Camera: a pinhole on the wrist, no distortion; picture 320 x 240 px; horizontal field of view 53.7 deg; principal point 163.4 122.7 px. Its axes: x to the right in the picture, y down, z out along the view. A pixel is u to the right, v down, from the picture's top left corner.
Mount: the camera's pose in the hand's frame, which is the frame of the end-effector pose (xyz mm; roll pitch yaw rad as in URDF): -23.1 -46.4 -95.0 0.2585 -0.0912 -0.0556
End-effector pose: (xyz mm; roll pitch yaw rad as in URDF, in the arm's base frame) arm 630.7 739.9 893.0 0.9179 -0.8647 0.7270
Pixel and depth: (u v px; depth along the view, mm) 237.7 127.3 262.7
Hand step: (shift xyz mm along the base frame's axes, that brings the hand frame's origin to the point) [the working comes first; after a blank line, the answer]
In the camera's frame: 61.8 3.8 262.7

131.4 -149.0 16.0
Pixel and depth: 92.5 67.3 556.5
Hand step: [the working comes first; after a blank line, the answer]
In the camera's frame: -124.8 -97.5 556.5

207.1 -467.9 -138.8
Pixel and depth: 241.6 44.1 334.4
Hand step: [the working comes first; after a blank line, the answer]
In the camera's frame: 82.7 -83.2 334.4

233.8 -193.7 -9.7
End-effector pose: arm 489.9 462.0 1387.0 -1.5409 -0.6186 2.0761
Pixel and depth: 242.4 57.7 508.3
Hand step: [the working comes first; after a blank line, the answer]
In the camera's frame: 127.1 -104.5 508.3

-261.2 -293.8 266.6
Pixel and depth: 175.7 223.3 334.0
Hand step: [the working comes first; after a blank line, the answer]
In the camera's frame: 13.0 106.3 334.0

-196.0 -170.2 5.2
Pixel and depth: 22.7 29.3 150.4
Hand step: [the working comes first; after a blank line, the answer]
In the camera's frame: -67.0 -44.4 150.4

51.7 -152.8 39.5
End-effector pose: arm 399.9 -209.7 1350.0 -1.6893 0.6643 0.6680
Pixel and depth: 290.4 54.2 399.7
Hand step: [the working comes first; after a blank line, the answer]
In the camera's frame: 160.6 -86.6 399.7

-34.9 365.7 103.2
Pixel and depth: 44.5 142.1 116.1
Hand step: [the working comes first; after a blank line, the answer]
In the camera's frame: -43.7 7.1 116.1

-31.2 3.8 98.6
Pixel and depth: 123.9 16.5 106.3
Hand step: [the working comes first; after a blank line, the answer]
In the camera's frame: -13.3 -35.7 106.3

15.7 24.7 113.5
